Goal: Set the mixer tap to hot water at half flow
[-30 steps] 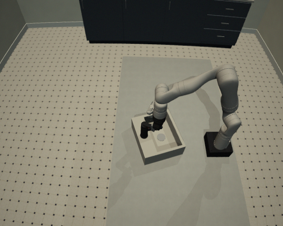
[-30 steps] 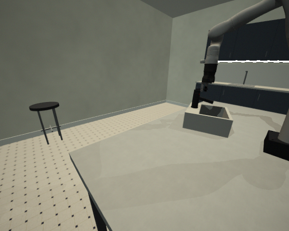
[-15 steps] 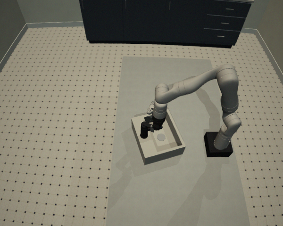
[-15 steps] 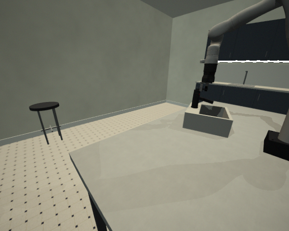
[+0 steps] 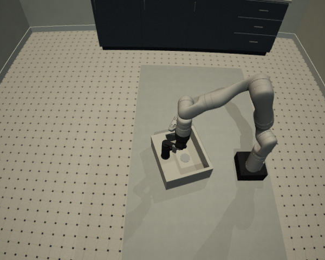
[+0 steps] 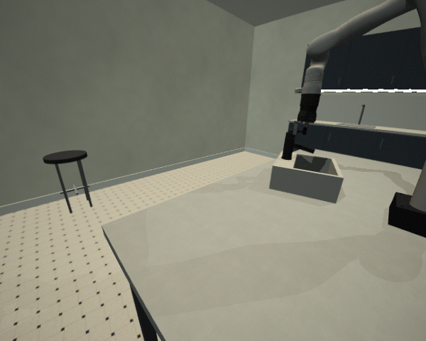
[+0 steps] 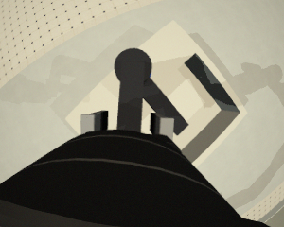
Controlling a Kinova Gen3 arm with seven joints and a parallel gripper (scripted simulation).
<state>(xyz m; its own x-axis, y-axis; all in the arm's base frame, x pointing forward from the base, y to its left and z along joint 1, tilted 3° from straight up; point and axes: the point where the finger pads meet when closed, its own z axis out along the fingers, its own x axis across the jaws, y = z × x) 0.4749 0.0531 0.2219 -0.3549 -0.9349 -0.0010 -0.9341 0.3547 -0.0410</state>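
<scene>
Right now my hand is 20 mm short of the lever, 10 mm to the left of it and 10 mm above it. Also, from my hand: sink basin (50 mm behind, 70 mm to the right, 240 mm below).
</scene>
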